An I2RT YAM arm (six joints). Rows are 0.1 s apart.
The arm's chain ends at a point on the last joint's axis. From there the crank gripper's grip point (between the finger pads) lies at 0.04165 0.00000 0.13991 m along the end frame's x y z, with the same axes.
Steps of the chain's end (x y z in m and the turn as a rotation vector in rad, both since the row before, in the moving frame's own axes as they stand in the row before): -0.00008, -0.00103, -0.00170, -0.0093, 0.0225, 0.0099; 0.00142, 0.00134, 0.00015, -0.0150, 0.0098, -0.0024; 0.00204, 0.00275, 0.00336, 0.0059, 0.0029, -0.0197; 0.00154, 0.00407, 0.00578, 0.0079, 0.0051, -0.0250; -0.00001, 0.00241, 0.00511, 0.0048, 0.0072, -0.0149; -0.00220, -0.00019, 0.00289, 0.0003, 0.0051, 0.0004; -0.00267, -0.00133, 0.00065, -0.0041, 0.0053, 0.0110; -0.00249, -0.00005, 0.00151, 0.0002, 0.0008, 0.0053
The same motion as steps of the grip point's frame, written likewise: 0.00305, 0.00069, -0.00268, -0.0093, 0.0225, 0.0099; 0.00279, 0.00333, -0.00028, -0.0150, 0.0098, -0.0024; 0.00243, 0.00110, 0.00323, 0.0059, 0.0029, -0.0197; 0.00223, 0.00192, 0.00556, 0.0079, 0.0051, -0.0250; 0.00099, 0.00111, 0.00480, 0.0048, 0.0072, -0.0149; -0.00149, -0.00022, 0.00268, 0.0003, 0.0051, 0.0004; -0.00193, -0.00029, 0.00043, -0.0041, 0.0053, 0.0110; -0.00238, 0.00014, 0.00148, 0.0002, 0.0008, 0.0053
